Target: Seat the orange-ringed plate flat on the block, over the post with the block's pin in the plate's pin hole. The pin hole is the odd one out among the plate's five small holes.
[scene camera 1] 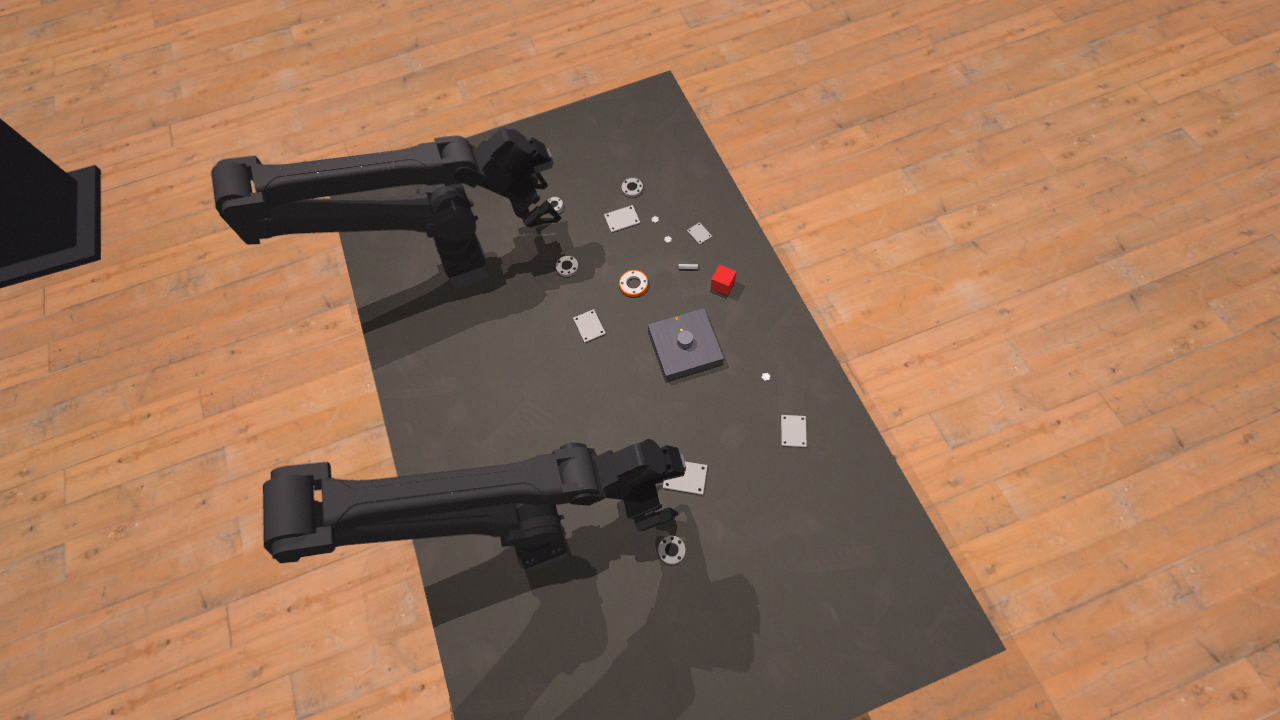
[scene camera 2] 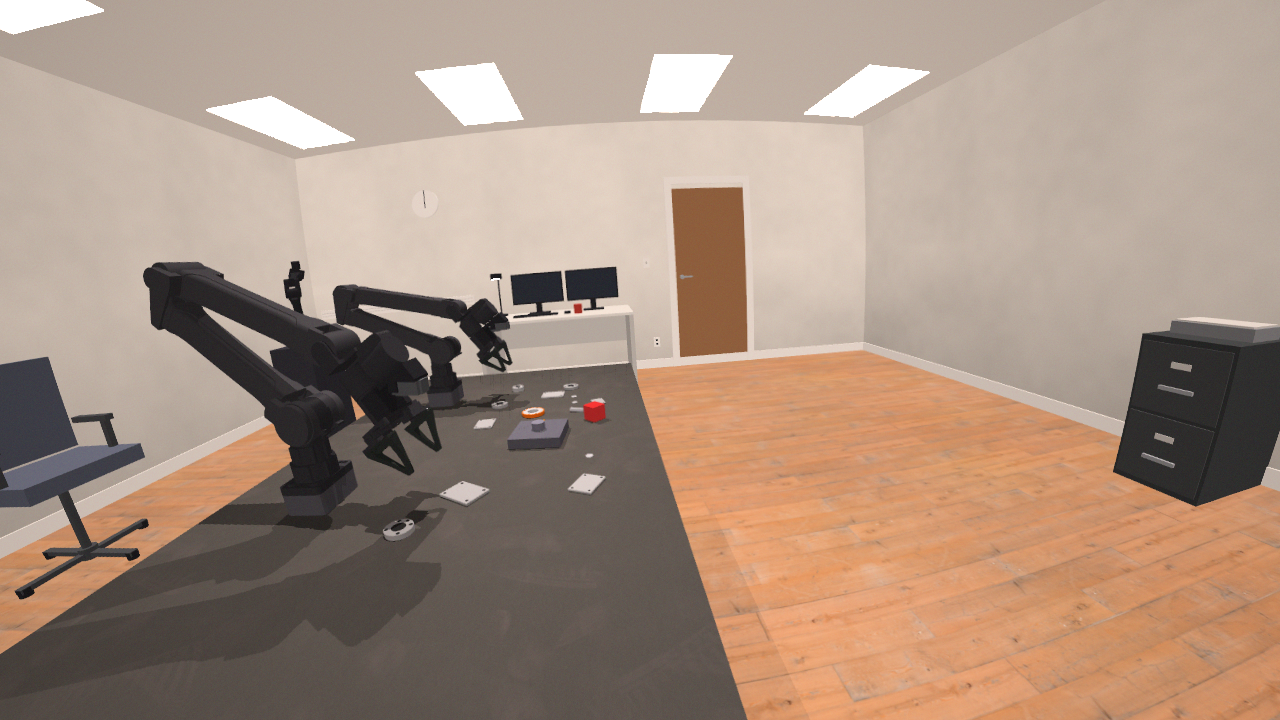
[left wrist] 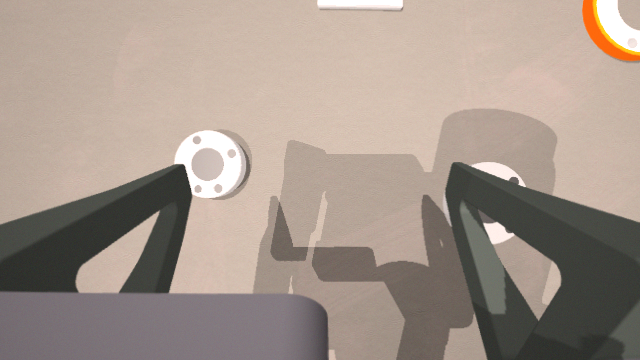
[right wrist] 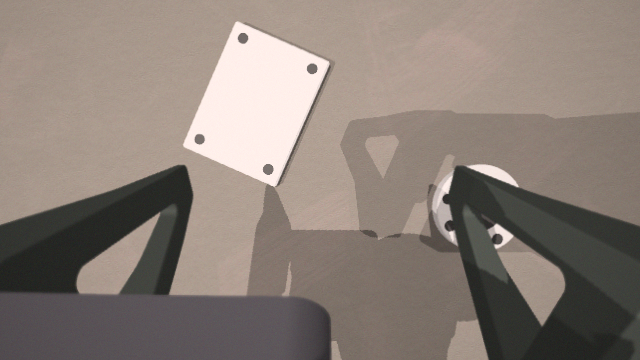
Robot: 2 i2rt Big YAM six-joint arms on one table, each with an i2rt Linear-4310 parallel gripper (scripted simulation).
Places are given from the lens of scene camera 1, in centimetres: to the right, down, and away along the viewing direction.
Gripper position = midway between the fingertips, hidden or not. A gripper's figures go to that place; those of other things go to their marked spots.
my left gripper [scene camera 1: 552,203]: -19, -34, 150
my right gripper [scene camera 1: 668,488]: 5, 23, 123
